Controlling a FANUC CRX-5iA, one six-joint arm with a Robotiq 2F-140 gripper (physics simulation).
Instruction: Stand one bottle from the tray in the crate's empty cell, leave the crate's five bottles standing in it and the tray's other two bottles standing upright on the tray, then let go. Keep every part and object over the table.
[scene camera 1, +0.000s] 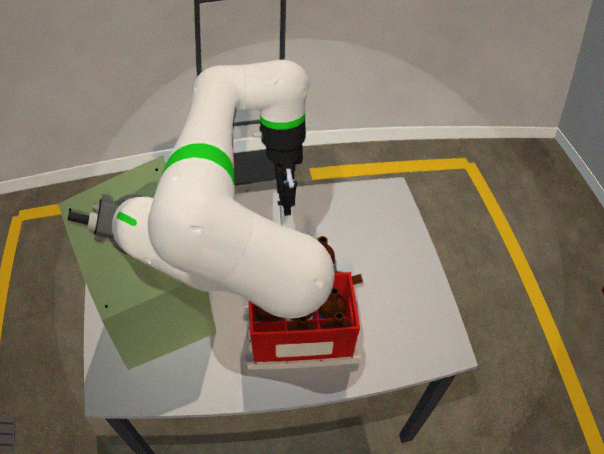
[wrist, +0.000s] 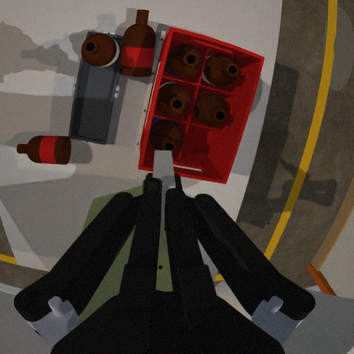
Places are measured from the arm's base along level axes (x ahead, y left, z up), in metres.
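Pixels of known places: gripper, fingertip midpoint: (scene camera 1: 286, 222).
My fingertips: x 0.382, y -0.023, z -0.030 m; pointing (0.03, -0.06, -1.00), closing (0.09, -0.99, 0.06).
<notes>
Behind a point stands the place of what it marks.
My gripper (scene camera 1: 287, 212) {x 0.382, y -0.023, z -0.030 m} (wrist: 162, 163) is shut and empty; in the wrist view its tips overlap the near end of the red crate (scene camera 1: 267, 346) {x 0.305, y -0.189, z -0.305 m} (wrist: 242, 127). Five brown bottles stand in the crate; the empty cell (wrist: 206, 149) is at its near right corner in that view. One bottle (scene camera 1: 325, 248) {x 0.513, y 0.103, z -0.282 m} (wrist: 98, 50) stands at the far end of the dark tray (wrist: 91, 112). A red-label bottle (wrist: 138, 56) lies on its side between tray and crate. Another red-label bottle (wrist: 48, 150) lies on the table past the tray's near end. The arm hides much of this in the scene view.
The green block (scene camera 1: 150, 320) {x 0.001, y -0.128, z -0.229 m} (wrist: 112, 212) stands at the left of the table (scene camera 1: 400, 325) {x 0.706, y -0.119, z -0.416 m}, under the arm's base. The crate sits beside a pale strip (scene camera 1: 305, 364) {x 0.404, y -0.210, z -0.396 m} (wrist: 145, 110). A hand truck (scene camera 1: 198, 40) stands behind the table.
</notes>
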